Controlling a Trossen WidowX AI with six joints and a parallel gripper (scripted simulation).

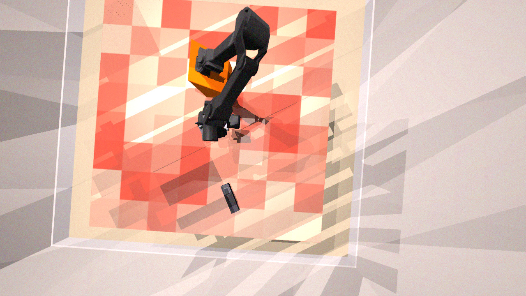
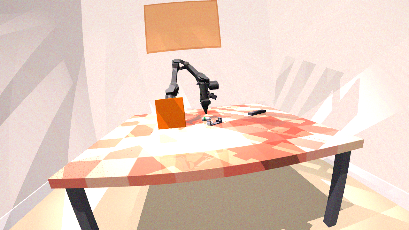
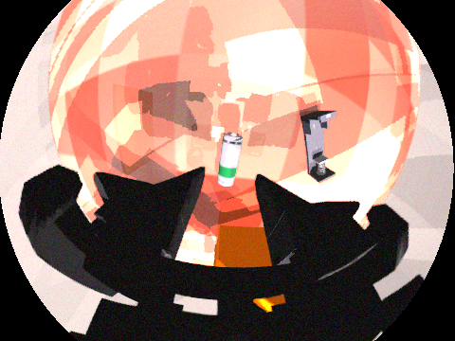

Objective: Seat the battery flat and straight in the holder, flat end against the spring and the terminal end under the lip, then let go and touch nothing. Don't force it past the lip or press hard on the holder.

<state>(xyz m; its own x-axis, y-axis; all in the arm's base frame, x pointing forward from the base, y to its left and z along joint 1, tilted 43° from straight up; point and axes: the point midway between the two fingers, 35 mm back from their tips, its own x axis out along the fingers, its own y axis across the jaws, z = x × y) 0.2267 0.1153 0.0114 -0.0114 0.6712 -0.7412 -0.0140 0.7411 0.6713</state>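
Right now the battery is 4 cm below my gripper tip.
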